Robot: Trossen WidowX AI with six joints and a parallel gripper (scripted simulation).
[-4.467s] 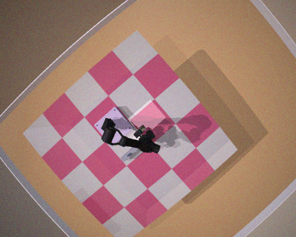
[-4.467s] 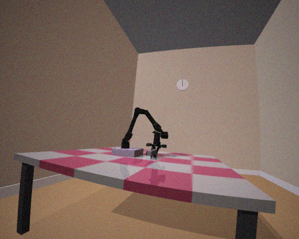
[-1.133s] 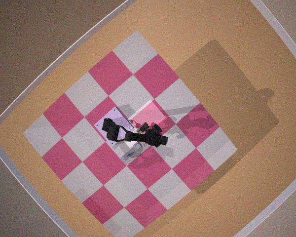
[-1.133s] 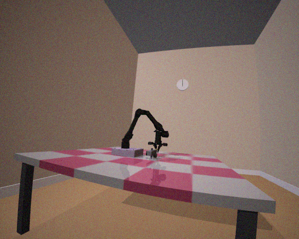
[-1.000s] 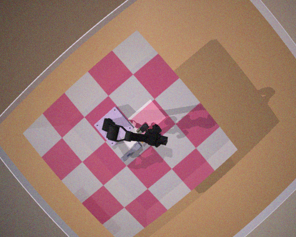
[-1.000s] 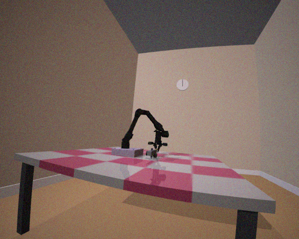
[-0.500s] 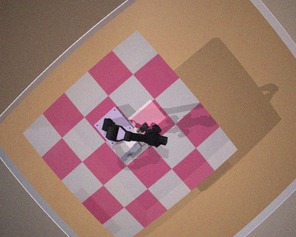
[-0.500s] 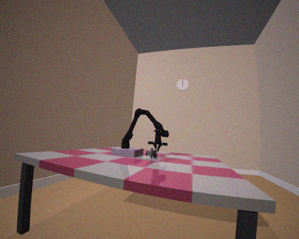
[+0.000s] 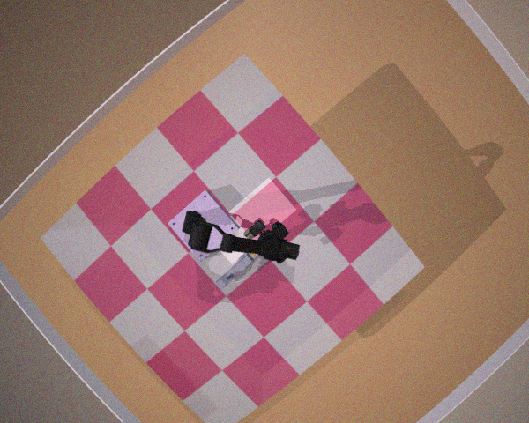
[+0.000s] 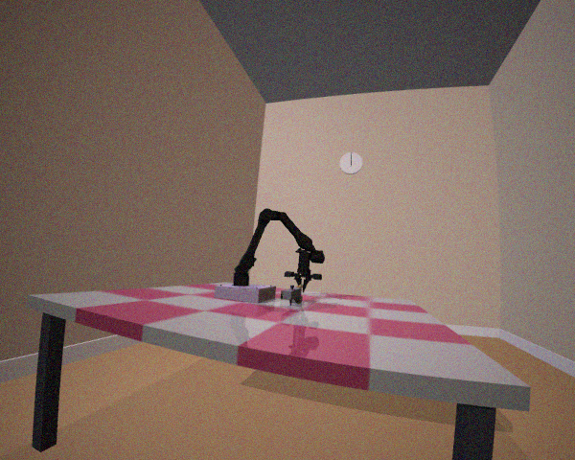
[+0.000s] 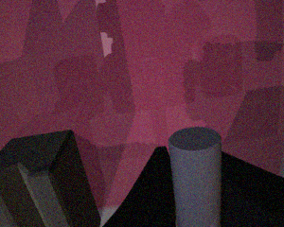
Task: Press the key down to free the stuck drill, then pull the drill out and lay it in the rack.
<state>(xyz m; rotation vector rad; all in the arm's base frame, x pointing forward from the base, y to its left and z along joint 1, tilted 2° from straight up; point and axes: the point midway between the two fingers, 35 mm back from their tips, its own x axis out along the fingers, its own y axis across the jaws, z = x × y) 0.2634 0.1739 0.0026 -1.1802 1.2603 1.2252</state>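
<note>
The olive piece lies 70 mm behind my gripper tip, 30 mm to the right of it and 20 mm below it. Round my gripper tip: dark key: 220 mm to the right, 20 mm above.
</note>
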